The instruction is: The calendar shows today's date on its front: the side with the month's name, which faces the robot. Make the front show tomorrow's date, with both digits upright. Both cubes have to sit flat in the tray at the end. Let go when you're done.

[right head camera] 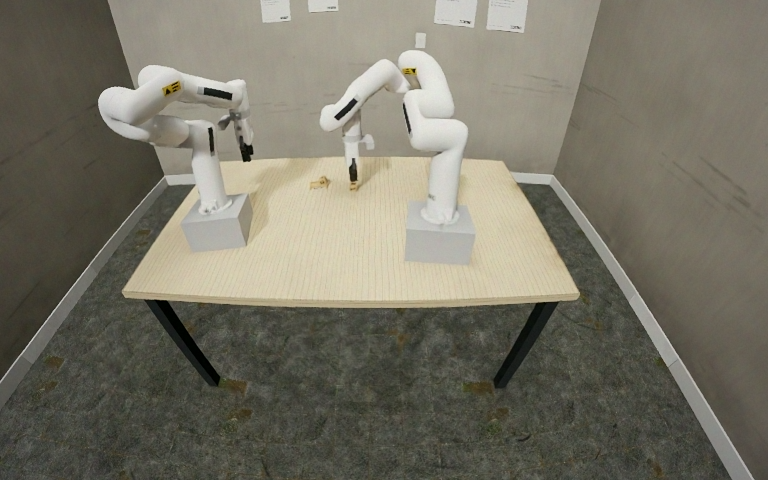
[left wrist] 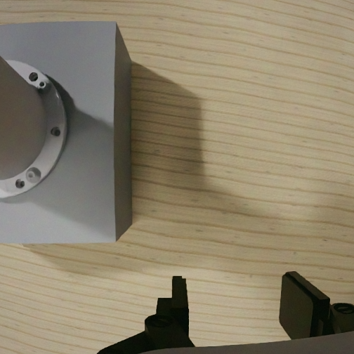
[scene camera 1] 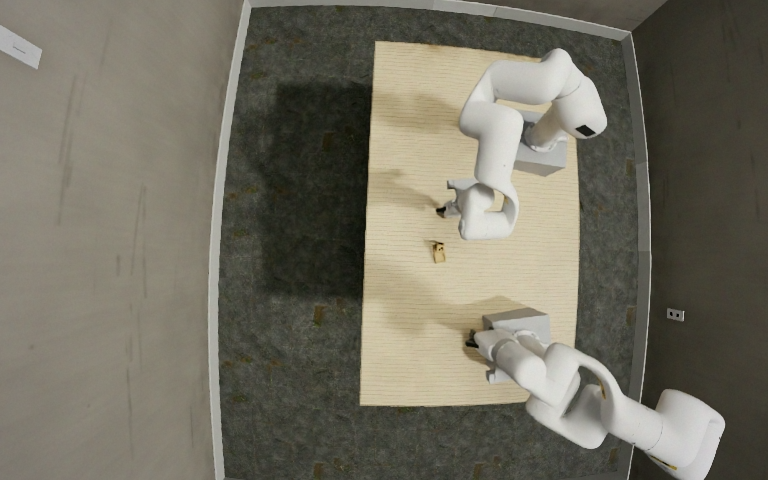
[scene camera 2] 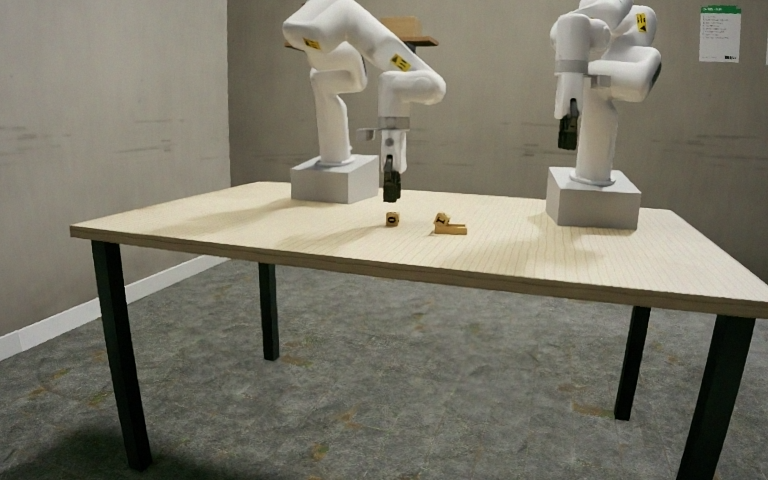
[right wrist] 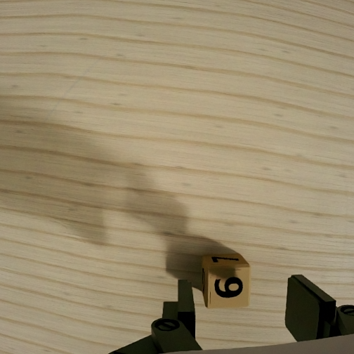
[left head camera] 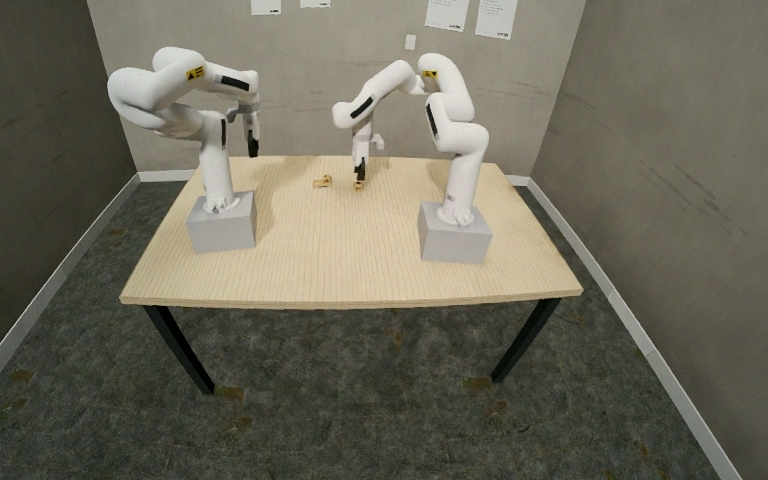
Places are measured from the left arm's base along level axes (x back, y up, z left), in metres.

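Where they show: left gripper, fingertip midpoint: (right head camera: 248, 158) (scene camera 1: 480, 332) (scene camera 2: 566, 149) (left head camera: 254, 153); right gripper, fingertip midpoint: (right head camera: 353, 177) (scene camera 2: 392, 200) (left head camera: 359, 176); left arm's base, link origin: (right head camera: 215, 207) (scene camera 1: 523, 346) (scene camera 2: 592, 179) (left head camera: 221, 204); right arm's base, link origin: (right head camera: 439, 215) (scene camera 1: 540, 137) (scene camera 2: 335, 162) (left head camera: 455, 216).
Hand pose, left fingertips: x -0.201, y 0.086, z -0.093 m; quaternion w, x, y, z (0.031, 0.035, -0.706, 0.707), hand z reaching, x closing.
Each offset is from my left fingertips to the top centre of the thing. Level surfaces: height alone.
A wooden cube @[dx -0.051, dy -0.170, dz -0.402 m] (left head camera: 358, 185) (right head camera: 353, 186) (scene camera 2: 391, 219) (right wrist: 228, 287) rests flat on the table, apart from the tray. Its top shows a 6 or 9 in the right wrist view; a 0 faces scene camera 2. My right gripper (left head camera: 360, 177) (scene camera 2: 391, 200) (right wrist: 239, 303) is open just above this cube and does not hold it. The other cube @[dx -0.090, dy -0.152, dz -0.274 m] (left head camera: 327, 178) (right head camera: 323, 180) (scene camera 1: 438, 247) (scene camera 2: 441, 219) sits tilted at one end of the wooden tray (scene camera 1: 439, 258) (scene camera 2: 454, 230). The month's name is not readable. My left gripper (left head camera: 253, 152) (scene camera 1: 471, 339) (scene camera 2: 567, 144) (left wrist: 233, 299) is open and empty, high above the table.
The left arm's grey base block (left head camera: 223, 226) (scene camera 2: 591, 200) (left wrist: 75, 210) stands near the left gripper. The right arm's base block (left head camera: 454, 237) (scene camera 2: 334, 183) stands on the other side. The table @[dy -0.201 m] (left head camera: 339, 254) (scene camera 2: 509, 249) carries both arms.
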